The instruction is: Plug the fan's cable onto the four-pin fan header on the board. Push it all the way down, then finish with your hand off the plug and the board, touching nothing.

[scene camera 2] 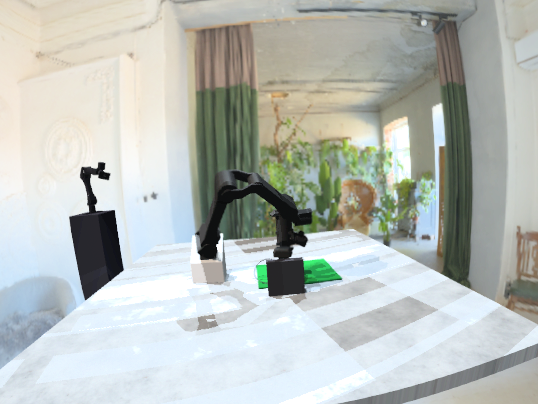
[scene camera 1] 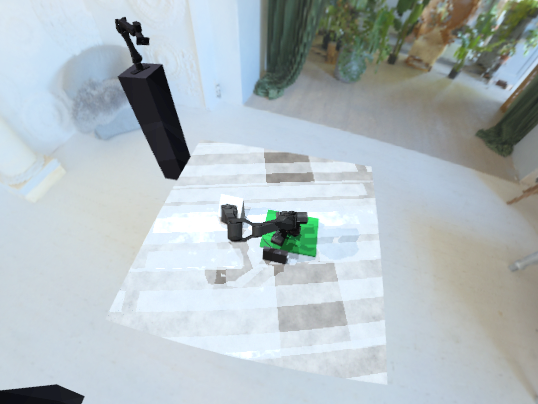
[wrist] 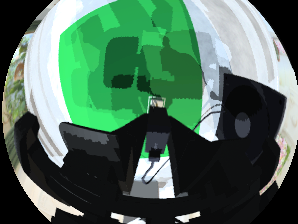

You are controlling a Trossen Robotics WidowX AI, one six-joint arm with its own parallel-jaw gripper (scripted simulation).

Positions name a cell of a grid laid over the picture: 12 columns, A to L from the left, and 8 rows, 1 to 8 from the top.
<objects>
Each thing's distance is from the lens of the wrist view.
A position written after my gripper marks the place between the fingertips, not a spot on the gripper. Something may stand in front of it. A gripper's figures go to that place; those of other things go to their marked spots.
my gripper (wrist: G5): 0.10 m
dark plug (wrist: G5): 0.08 m
black fan (wrist: K4): 0.13 m
The marked spots on the dark plug and the black fan are 0.11 m apart.
</objects>
